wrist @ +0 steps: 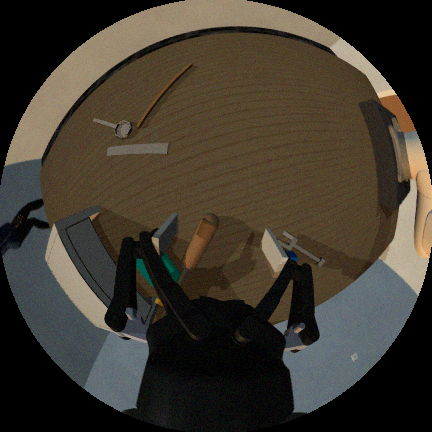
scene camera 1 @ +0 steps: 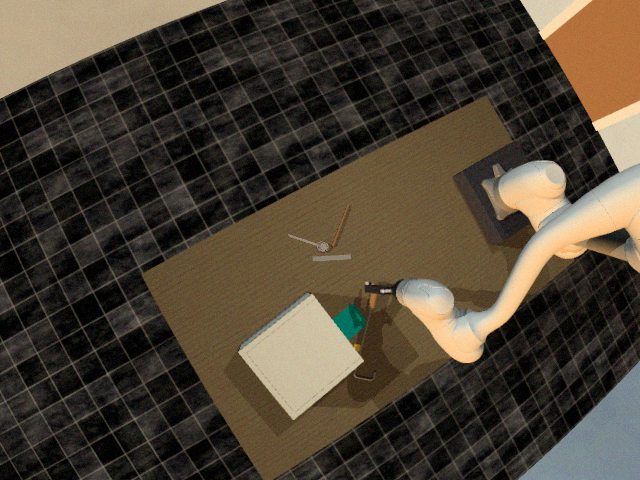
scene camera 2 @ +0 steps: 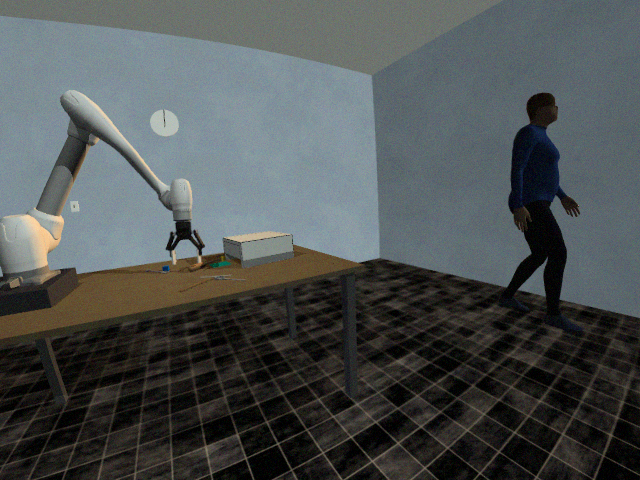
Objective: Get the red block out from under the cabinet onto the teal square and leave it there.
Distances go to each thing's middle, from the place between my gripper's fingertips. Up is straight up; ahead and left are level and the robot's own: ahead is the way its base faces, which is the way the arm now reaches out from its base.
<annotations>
The hooked rod (wrist: pixel 209 222) is 150 mm to the left of my hand, 110 mm ahead of it and 30 mm below it.
</annotations>
